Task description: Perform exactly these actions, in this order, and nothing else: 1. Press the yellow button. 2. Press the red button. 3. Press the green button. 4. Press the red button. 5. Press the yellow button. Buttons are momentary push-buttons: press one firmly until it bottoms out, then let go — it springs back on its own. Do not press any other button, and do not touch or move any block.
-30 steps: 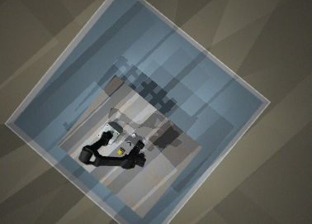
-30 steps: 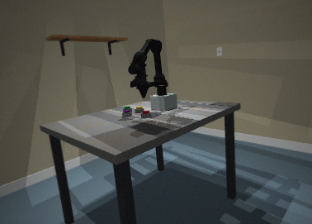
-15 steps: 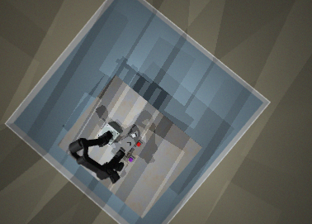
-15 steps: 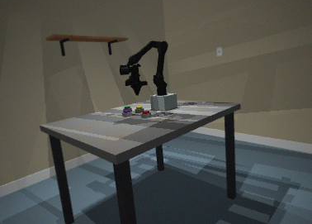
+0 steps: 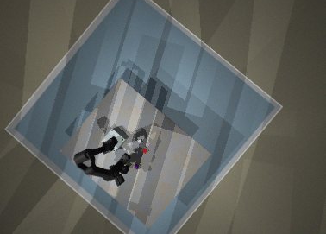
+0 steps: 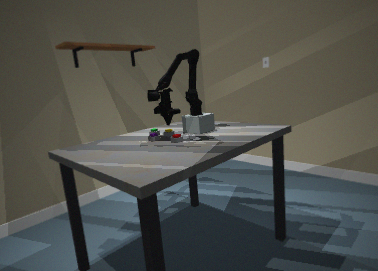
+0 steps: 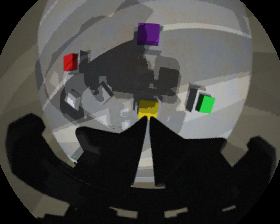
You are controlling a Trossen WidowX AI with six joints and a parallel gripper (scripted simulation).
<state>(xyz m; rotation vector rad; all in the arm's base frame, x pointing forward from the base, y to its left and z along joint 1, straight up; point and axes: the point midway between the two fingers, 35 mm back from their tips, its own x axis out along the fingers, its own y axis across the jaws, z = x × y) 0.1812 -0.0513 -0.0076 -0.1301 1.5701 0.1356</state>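
Now: gripper tip 3 cm above the yellow button. From my gripper tip the other things lie so: purple button: 12 cm ahead, 3 cm to the left, 3 cm below; then red button: 6 cm ahead, 18 cm to the left, 3 cm below; then green button: 4 cm ahead, 11 cm to the right, 3 cm below.
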